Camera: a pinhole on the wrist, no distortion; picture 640 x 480 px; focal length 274.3 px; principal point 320.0 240.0 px. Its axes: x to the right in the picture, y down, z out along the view. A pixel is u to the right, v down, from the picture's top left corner.
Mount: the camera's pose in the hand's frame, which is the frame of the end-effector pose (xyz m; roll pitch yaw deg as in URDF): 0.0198 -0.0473 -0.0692 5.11 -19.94 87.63
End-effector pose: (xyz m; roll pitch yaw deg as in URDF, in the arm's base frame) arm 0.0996 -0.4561 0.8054 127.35 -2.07 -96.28
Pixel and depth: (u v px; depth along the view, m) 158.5 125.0 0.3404
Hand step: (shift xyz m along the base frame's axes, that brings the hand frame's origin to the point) 0.0585 -0.2011 -0.3772
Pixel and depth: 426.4 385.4 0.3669
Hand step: -0.2310 0.1586 -0.2404
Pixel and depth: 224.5 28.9 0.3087
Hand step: -0.0055 -0.2874 -0.2930
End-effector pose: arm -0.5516 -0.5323 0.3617 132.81 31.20 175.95
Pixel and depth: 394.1 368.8 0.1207
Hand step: 0.0656 0.0001 -0.0571
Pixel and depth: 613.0 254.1 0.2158
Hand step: 0.0251 0.2193 -0.0812
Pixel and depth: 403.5 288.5 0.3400
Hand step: 0.1476 0.1574 -0.2042
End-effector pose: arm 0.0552 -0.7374 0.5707 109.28 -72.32 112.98
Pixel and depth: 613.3 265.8 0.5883
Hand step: 0.7432 0.2312 0.0595
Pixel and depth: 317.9 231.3 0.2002
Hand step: 0.0056 0.1707 -0.0063
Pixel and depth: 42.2 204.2 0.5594
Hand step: -0.3287 0.7392 -0.1398
